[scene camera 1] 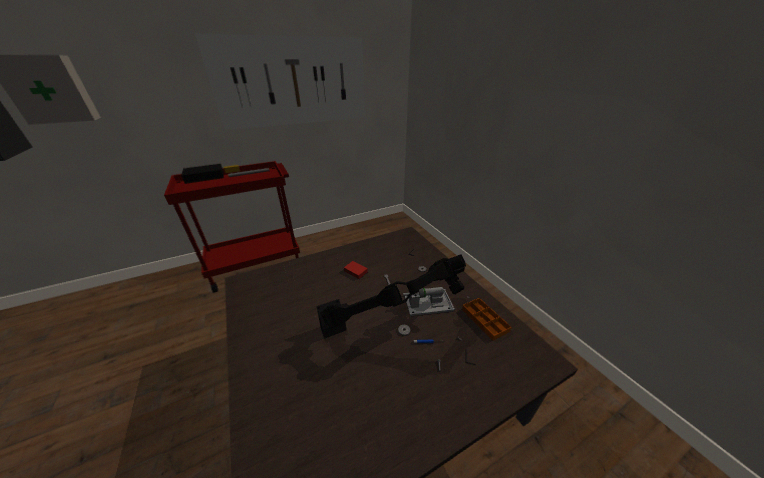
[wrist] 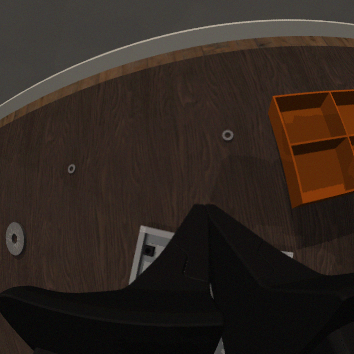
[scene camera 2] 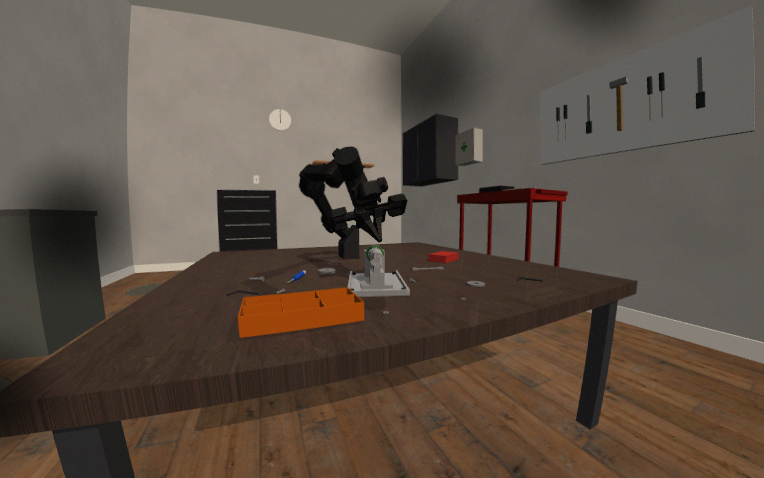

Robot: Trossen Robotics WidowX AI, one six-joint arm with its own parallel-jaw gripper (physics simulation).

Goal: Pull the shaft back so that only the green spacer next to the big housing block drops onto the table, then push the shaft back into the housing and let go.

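Frame: origin at the arm's base, x ahead, y left, z up, level; centimetres.
Seen in the pictures: gripper, fingertip midpoint: (scene camera 1: pixel 455 281) (wrist: pixel 202 213) (scene camera 2: pixel 380 241); arm's base, origin of the base link: (scene camera 1: pixel 329 315) (scene camera 2: pixel 347 234).
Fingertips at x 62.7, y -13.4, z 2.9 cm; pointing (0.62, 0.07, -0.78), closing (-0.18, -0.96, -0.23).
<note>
Pixels of each thing's top centre, then the offset from my fingertips to it. "spot": a spot on its surface instead. Level surfaces: height alone.
- pale shaft, surface spot: (scene camera 2: pixel 369 260) spot: dy +3.9, dx -15.3, dz -7.0 cm
- green spacer, surface spot: (scene camera 2: pixel 375 246) (scene camera 1: pixel 424 289) spot: dy +5.5, dx -14.7, dz -3.0 cm
- orange divided tray, middle of its top: (scene camera 2: pixel 301 300) (scene camera 1: pixel 486 315) dy -18.7, dx +4.8, dz -9.8 cm
- red box, middle of its top: (scene camera 2: pixel 443 253) (scene camera 1: pixel 355 267) dy +46.8, dx -34.6, dz -10.2 cm
- blue-handled screwdriver, middle of its top: (scene camera 2: pixel 296 274) (scene camera 1: pixel 429 339) dy -15.1, dx -26.8, dz -11.5 cm
- wrench, middle of its top: (scene camera 2: pixel 427 267) (scene camera 1: pixel 388 280) dy +29.2, dx -22.1, dz -12.5 cm
- table, its level: dz -13.2 cm
The black gripper (scene camera 1: pixel 458 289) (scene camera 2: pixel 379 240) (wrist: pixel 204 206) is shut with nothing between its fingertips, above the shaft assembly and apart from it. The pale shaft (scene camera 1: pixel 434 291) (scene camera 2: pixel 375 262) lies level over the light grey base plate (scene camera 1: pixel 431 312) (scene camera 2: pixel 378 292) (wrist: pixel 143 232). The green spacer (scene camera 1: pixel 422 292) (scene camera 2: pixel 375 246) shows as a narrow green band around the shaft, beside the housing block (scene camera 1: pixel 415 301), in scene camera 1. In scene camera 2 it shows as a ring behind the shaft's near end. In the wrist view the fingers hide the shaft and spacer.
An orange divided tray (scene camera 1: pixel 486 318) (scene camera 2: pixel 301 321) (wrist: pixel 295 174) stands beside the base plate. A red box (scene camera 1: pixel 356 269) (scene camera 2: pixel 443 257), a blue-handled screwdriver (scene camera 1: pixel 424 341) (scene camera 2: pixel 298 276), a wrench (scene camera 1: pixel 387 279) (scene camera 2: pixel 428 268), discs, small rings and hex keys lie on the table (scene camera 1: pixel 270 394) (scene camera 2: pixel 169 349).
</note>
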